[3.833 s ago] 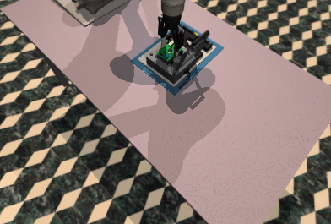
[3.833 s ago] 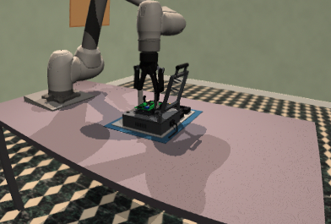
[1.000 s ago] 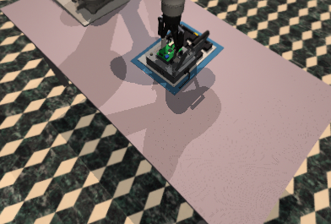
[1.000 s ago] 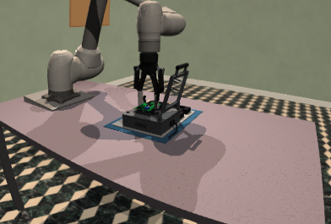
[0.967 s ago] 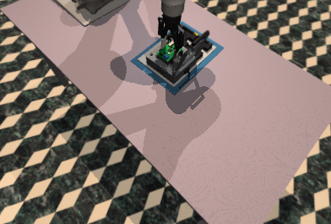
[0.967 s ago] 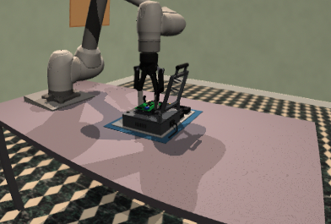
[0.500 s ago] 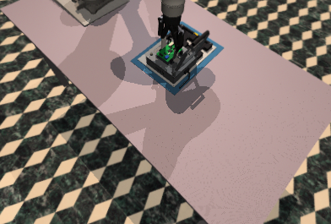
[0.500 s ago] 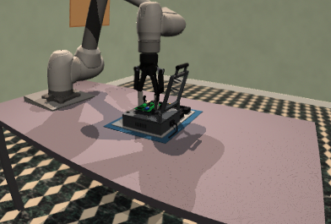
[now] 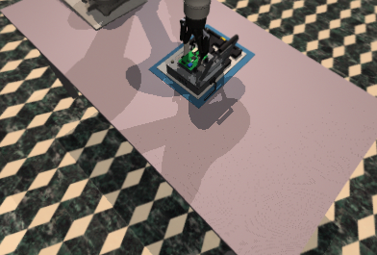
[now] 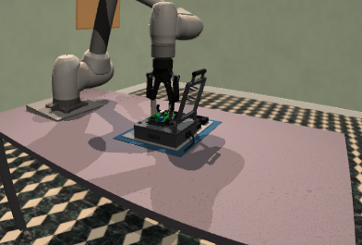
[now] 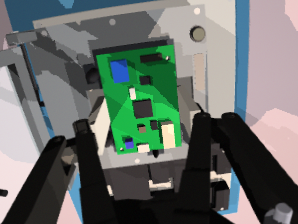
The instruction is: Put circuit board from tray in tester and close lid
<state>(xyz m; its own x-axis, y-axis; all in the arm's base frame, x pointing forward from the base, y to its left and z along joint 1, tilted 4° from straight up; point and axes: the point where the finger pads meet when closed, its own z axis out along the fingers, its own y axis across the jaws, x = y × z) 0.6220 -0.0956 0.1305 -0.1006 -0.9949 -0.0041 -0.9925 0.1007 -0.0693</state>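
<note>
Right now the green circuit board is 2 cm below my hand. From my hand the other things lie so: clear lid (12 cm ahead, 8 cm above, 1 cm to the right); black tester (4 cm to the left, 4 cm ahead, 1 cm above).
</note>
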